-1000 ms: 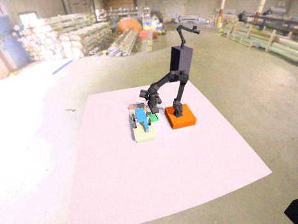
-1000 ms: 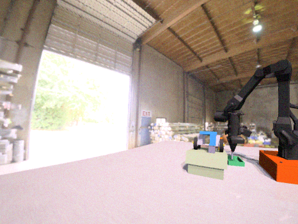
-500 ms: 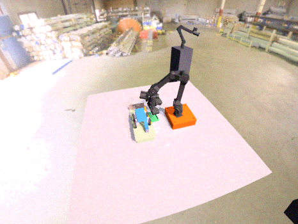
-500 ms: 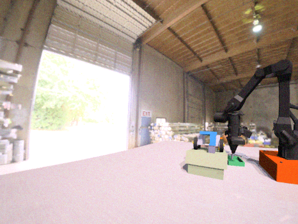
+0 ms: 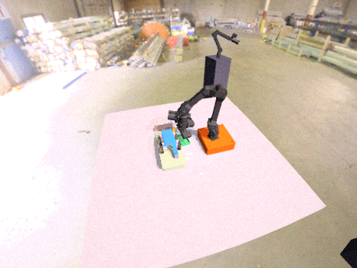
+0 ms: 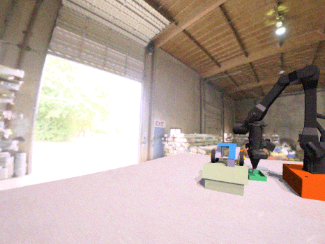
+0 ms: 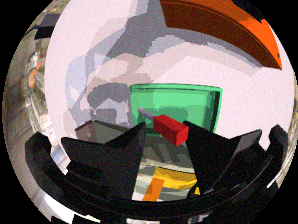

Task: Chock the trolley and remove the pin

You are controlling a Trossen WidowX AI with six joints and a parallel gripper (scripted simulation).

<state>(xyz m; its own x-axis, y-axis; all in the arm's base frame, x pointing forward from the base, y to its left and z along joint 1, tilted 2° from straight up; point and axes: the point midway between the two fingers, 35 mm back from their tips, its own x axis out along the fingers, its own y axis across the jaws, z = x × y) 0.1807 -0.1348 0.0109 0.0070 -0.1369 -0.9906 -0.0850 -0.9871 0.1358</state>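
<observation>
Now: the green tray 50 mm below my gripper tip and 10 mm to the left of it. From my gripper tip the other things lie so: pale green ramp (140 mm ahead, 90 mm to the left); then yellow chock (70 mm ahead, 40 mm above, 10 mm to the left); then red-headed stop pin (10 mm to the right, 10 mm below).
</observation>
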